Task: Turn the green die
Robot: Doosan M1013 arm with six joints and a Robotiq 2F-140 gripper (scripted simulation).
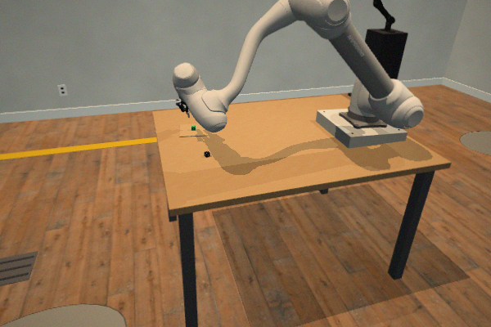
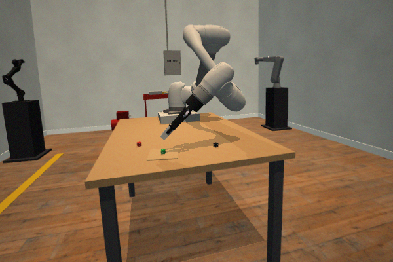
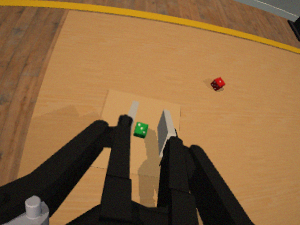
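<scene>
Right now the green die is 2 cm to the right of my hand and 9 cm below it. Also, from my hand: black die 3 cm behind, 25 cm to the left, 10 cm below; then tan mat 2 cm to the right, 11 cm below; then red die 17 cm behind, 15 cm to the right, 10 cm below.
</scene>
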